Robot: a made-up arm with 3 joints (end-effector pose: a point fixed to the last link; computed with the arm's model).
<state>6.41 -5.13 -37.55</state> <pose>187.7 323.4 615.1 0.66 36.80 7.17</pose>
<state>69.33 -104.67 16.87</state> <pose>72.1 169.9 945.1 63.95 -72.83 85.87</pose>
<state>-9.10 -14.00 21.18</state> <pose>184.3 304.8 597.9 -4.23 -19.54 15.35</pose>
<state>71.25 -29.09 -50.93</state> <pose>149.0 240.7 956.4 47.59 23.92 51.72</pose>
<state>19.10 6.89 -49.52</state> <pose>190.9 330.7 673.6 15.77 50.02 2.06</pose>
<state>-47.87 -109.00 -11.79</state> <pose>68.2 116.0 438.8 -43.92 52.16 100.12</pose>
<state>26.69 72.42 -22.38</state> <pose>221.6 241.0 699.7 34.86 37.16 -65.73</pose>
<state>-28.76 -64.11 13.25</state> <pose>115.7 250.9 493.9 -17.05 5.18 64.70</pose>
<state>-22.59 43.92 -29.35</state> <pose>226.3 188.4 503.5 -12.71 19.97 -47.70</pose>
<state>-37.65 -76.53 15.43</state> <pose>99.4 208.9 466.4 -20.24 13.27 76.08</pose>
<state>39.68 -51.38 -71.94</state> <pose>110.6 326.3 774.6 -5.19 43.29 61.94</pose>
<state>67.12 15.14 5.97</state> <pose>219.5 192.4 938.5 66.47 3.59 -16.87</pose>
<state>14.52 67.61 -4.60</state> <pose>226.2 231.0 671.3 15.07 12.85 -66.68</pose>
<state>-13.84 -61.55 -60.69</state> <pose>107.3 254.4 497.0 -49.62 58.20 49.98</pose>
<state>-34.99 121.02 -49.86</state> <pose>178.0 70.8 494.8 26.41 -0.59 -112.86</pose>
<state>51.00 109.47 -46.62</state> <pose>189.3 228.2 763.1 73.83 82.66 -83.62</pose>
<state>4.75 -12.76 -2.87</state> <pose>190.8 326.2 644.7 4.12 2.28 12.88</pose>
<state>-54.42 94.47 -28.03</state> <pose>203.1 15.4 493.6 -20.65 -21.23 -92.83</pose>
